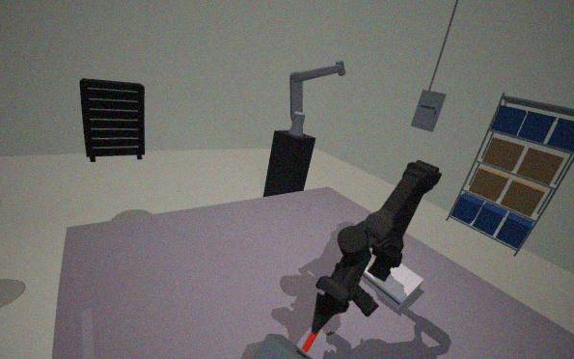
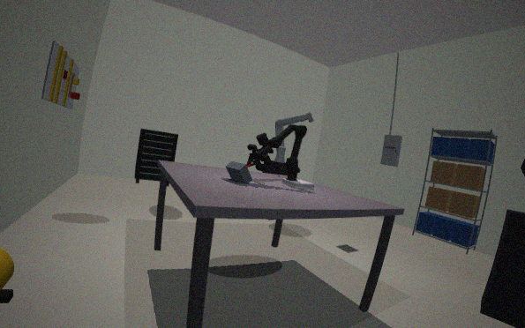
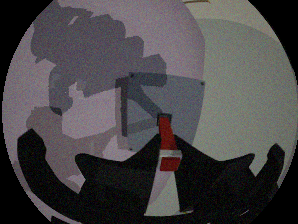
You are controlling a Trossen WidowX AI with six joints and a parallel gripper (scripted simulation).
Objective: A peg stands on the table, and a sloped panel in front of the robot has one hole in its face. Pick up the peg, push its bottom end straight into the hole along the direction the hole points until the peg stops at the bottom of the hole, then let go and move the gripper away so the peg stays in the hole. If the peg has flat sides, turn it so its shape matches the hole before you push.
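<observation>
My gripper tip is now 60 mm short of the sloped panel, 10 mm to the right of it and 50 mm above it. The rest, counted from my gripper tip: red peg: 10 mm behind, 10 mm above.
</observation>
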